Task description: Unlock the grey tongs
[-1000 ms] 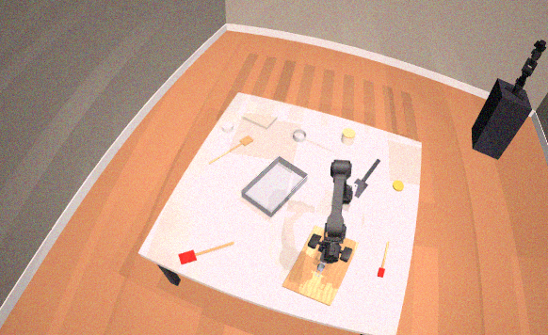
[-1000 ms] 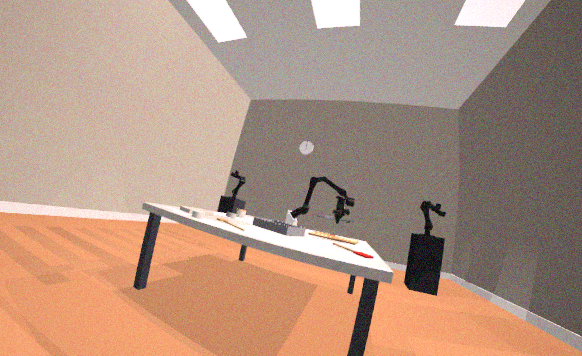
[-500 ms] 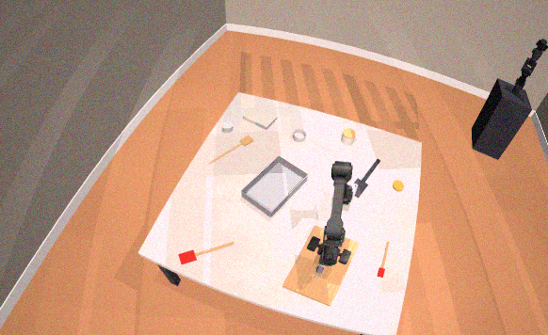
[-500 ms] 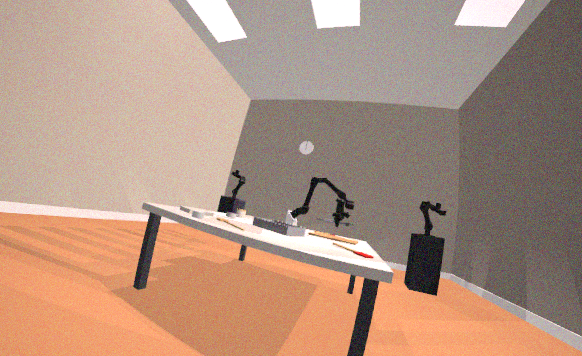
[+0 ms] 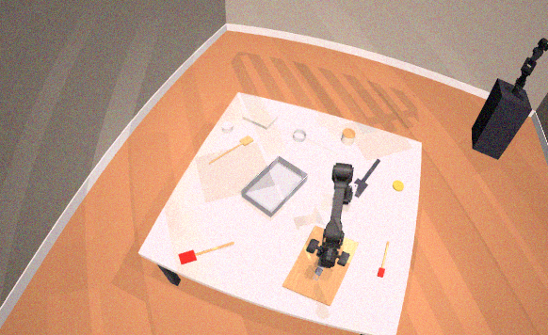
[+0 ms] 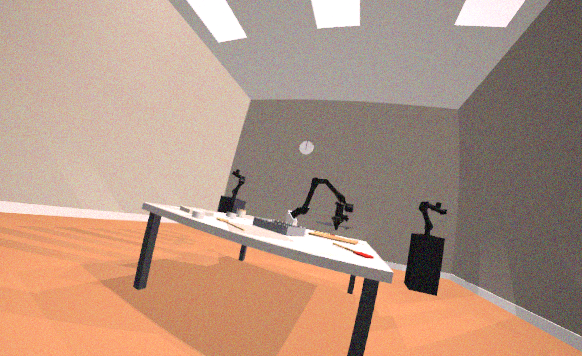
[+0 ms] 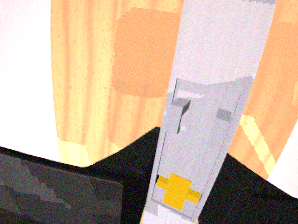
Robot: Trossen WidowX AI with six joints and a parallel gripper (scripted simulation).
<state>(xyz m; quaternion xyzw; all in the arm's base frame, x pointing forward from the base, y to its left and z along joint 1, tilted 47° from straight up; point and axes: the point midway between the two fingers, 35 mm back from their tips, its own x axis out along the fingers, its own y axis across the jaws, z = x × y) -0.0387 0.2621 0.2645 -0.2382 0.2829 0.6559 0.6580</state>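
The wooden board is 7 cm below my gripper tip. From my gripper tip the other things lie so: red spatula (54 cm ahead, 18 cm to the left, 7 cm below); then grey roasting tin (38 cm ahead, 32 cm to the right, 5 cm below); then yellow lock piece (4 cm above).
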